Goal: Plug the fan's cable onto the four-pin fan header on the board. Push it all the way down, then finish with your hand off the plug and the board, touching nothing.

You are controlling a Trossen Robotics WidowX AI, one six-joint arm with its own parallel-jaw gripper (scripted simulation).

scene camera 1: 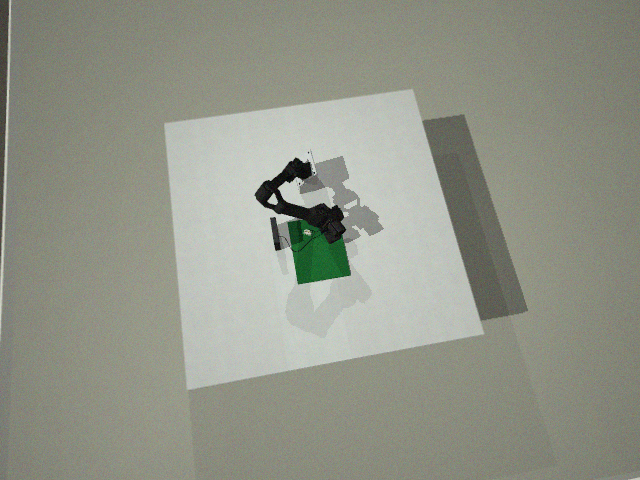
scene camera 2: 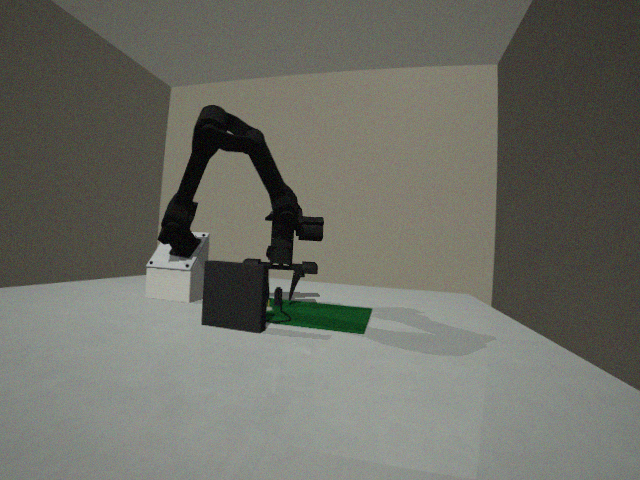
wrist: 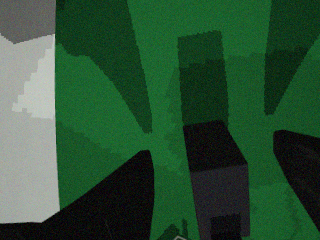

Labels:
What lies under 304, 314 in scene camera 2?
A green board.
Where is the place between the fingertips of my gripper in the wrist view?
At 212, 150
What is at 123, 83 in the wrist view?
A green board.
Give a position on a green board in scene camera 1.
318, 260

